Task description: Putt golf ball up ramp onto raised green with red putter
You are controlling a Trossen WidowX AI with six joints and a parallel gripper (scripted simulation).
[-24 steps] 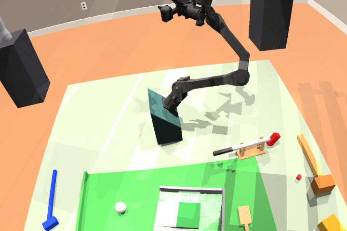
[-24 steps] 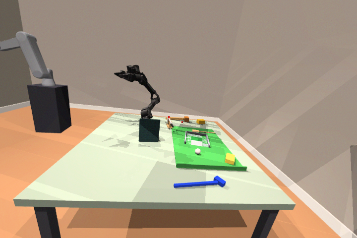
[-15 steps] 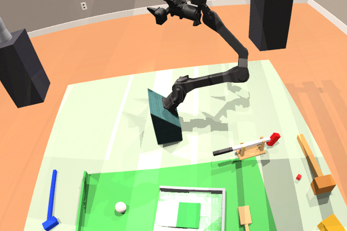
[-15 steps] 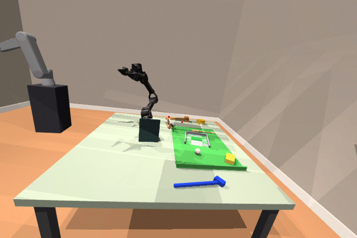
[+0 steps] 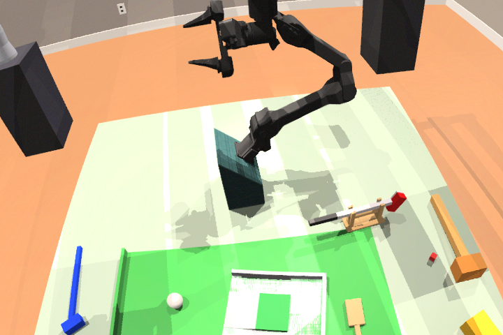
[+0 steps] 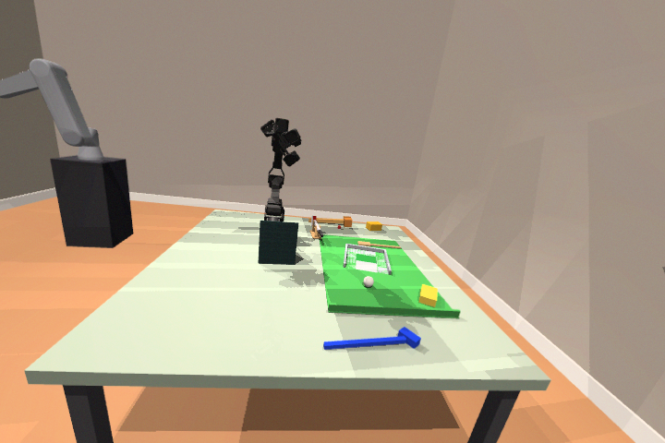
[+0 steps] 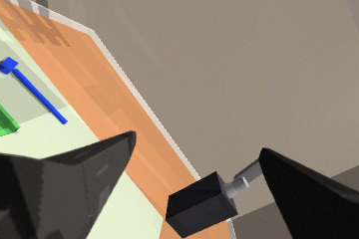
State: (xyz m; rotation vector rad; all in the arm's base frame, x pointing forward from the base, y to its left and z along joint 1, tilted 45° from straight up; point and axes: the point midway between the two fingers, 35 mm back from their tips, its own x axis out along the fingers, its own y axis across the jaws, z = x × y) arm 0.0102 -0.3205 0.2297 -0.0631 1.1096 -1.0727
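The red putter lies 450 mm below my gripper tip, 380 mm to the left of it and 230 mm ahead of it. Round my gripper tip: white golf ball 490 mm below, 380 mm ahead, 150 mm to the right; green mat 510 mm below, 460 mm ahead, 30 mm to the left; wooden rack 480 mm below, 400 mm to the left, 230 mm ahead.
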